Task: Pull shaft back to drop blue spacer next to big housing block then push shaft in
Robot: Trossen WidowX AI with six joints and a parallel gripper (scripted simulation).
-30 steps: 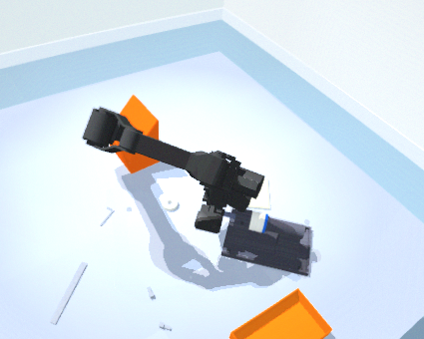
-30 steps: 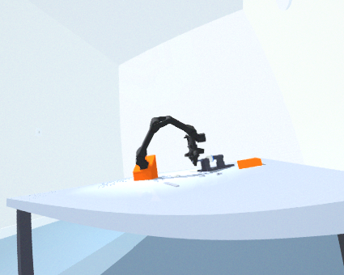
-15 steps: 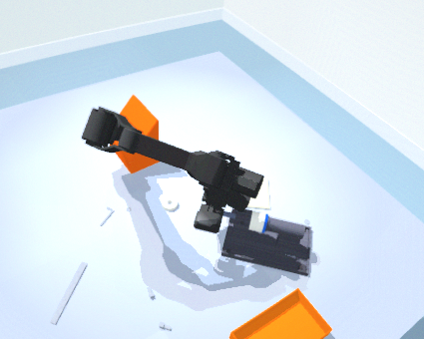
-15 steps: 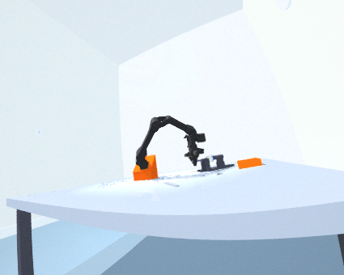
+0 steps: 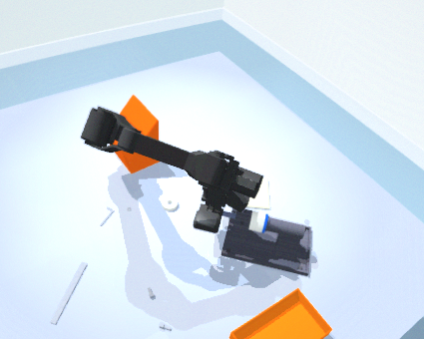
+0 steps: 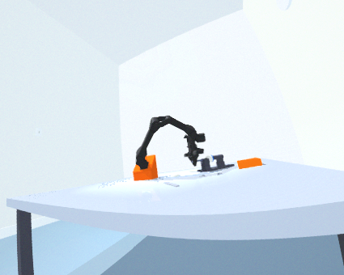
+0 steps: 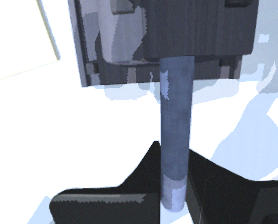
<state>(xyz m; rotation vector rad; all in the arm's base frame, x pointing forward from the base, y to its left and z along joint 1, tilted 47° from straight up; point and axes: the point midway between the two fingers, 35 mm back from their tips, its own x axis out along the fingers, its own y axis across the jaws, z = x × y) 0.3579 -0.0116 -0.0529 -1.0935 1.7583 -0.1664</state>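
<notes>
Right now the grey-blue shaft is 60 mm ahead of my gripper tip, 50 mm to the left of it and 30 mm above it. Also, from my gripper tip: thin blue spacer (110 mm ahead, 80 mm to the left, 30 mm above); cream sheet (190 mm to the left, 40 mm below, 10 mm behind); orange tray (330 mm ahead, 70 mm to the right, 40 mm below).
</notes>
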